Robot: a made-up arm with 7 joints.
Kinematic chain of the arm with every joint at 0, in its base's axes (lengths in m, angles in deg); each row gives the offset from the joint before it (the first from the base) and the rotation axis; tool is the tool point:
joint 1: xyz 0 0 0.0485 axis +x
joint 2: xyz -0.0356 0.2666 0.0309 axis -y
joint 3: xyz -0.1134 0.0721 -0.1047 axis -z
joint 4: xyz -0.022 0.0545 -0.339 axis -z
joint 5: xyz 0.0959 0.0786 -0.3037 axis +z
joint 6: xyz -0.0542 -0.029 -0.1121 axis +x
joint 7: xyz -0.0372 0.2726 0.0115 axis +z
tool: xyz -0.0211 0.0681 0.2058
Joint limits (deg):
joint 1: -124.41..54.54
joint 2: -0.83..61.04
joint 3: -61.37..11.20
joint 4: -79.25..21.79
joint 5: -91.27..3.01
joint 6: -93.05..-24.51
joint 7: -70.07..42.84
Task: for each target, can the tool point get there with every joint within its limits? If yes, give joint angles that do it. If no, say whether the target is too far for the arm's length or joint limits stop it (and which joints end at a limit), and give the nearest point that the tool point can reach.
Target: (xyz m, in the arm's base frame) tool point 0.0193 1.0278 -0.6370
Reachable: yes | joints 14.59 24.56 -8.15 -28.19 -15.60 -36.73 -3.55
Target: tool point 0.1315 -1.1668 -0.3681
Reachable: yes | joints -97.91 38.14 -11.05 -67.41 -18.24 -51.65 1.76
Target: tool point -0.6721 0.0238 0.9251
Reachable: no: joint limits stop it (at a limit: joint 1, joint 2, joint 3, joint 4, joint 5, joint 6) | nearest point -0.4624 -0.6177 0.4995 | short by 0.798 m
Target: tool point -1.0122 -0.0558 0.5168
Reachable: no: joint limits stop it (at a limit: joint 1, joint 2, joint 3, joint 4, joint 6) | nearest point -0.6113 -0.6659 0.4229 | short by 0.736 m
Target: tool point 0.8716 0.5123 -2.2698
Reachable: no: too far | nearest point 0.4685 0.2811 -1.2238 | short by 1.145 m
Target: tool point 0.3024 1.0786 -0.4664
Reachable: yes | joints 18.29 39.88 -26.80 -35.51 -55.80 -34.89 -37.81
